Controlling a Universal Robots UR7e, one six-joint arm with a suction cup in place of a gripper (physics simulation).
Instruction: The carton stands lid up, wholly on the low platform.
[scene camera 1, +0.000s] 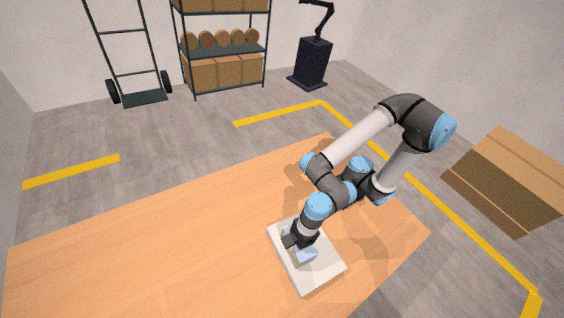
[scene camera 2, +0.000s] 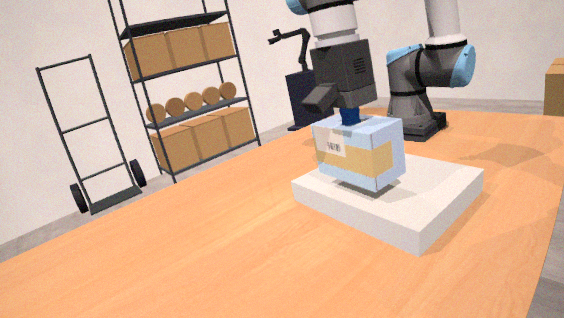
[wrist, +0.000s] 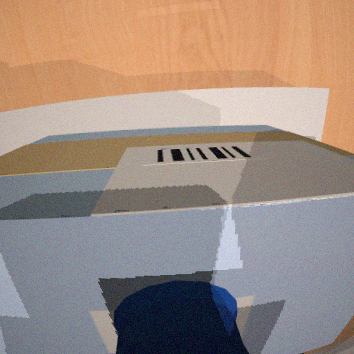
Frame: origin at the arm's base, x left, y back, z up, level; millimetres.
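Seen in the pictures: end effector, tool point: (scene camera 2: 352, 129) (wrist: 172, 284); arm's base, origin of the base link: (scene camera 2: 410, 117).
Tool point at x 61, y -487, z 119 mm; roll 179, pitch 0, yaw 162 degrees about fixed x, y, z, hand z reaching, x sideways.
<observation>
Offsets run from my tool point to a thing's top centre. Level surfaces: height alone.
The light-blue carton @(dx +2, dy +5, dz +14 mm) (scene camera 1: 306, 255) (scene camera 2: 356, 159) (wrist: 150, 245) has a tan band and a white barcode label on one side. It hangs roughly upright from my suction gripper (scene camera 2: 350, 121) (wrist: 176, 310), whose dark-blue cup is on its top face. Beige patches show beside the cup in the wrist view. The carton is over the low white platform @(dx +24, dy +57, dz -117 mm) (scene camera 1: 320, 277) (scene camera 2: 450, 172) (wrist: 270, 105), near one edge. In scene camera 2 a shadow lies beneath it and its underside looks slightly above the platform. The wrist hides the cup and part of the carton in scene camera 1.
The platform lies on the wooden table @(dz -165 mm) (scene camera 1: 150, 240) (scene camera 2: 200, 250) (wrist: 175, 40), with the arm's base (scene camera 2: 417, 125) behind it. Beyond the table stand a shelf rack (scene camera 1: 266, 55), a hand truck (scene camera 1: 145, 98), a dark pedestal (scene camera 1: 313, 62) and a large cardboard box (scene camera 1: 510, 175).
</observation>
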